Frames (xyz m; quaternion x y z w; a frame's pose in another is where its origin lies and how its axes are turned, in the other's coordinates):
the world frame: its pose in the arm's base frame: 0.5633 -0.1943 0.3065 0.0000 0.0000 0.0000 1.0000
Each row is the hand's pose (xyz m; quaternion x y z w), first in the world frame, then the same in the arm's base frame.
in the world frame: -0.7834 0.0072 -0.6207 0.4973 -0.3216 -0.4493 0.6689
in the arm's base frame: -0.2201 -0.1871 -0.3142 0.4973 -0.3216 -0.4493 0.6689
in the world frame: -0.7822 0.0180 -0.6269 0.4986 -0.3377 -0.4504 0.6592
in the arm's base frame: -0.2189 -0.1763 -0.3204 0.4986 -0.3377 -0.4504 0.6592
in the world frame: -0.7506 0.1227 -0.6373 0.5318 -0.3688 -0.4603 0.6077
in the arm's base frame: -0.1873 -0.0716 -0.3308 0.5318 -0.3688 -0.4603 0.6077
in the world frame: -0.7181 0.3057 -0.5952 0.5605 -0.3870 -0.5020 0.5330
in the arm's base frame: -0.1548 0.1114 -0.2887 0.5605 -0.3870 -0.5020 0.5330
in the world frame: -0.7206 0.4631 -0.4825 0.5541 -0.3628 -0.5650 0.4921
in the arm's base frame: -0.1573 0.2688 -0.1760 0.5541 -0.3628 -0.5650 0.4921
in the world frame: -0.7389 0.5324 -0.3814 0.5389 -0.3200 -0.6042 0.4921
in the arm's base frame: -0.1756 0.3381 -0.0749 0.5389 -0.3200 -0.6042 0.4921
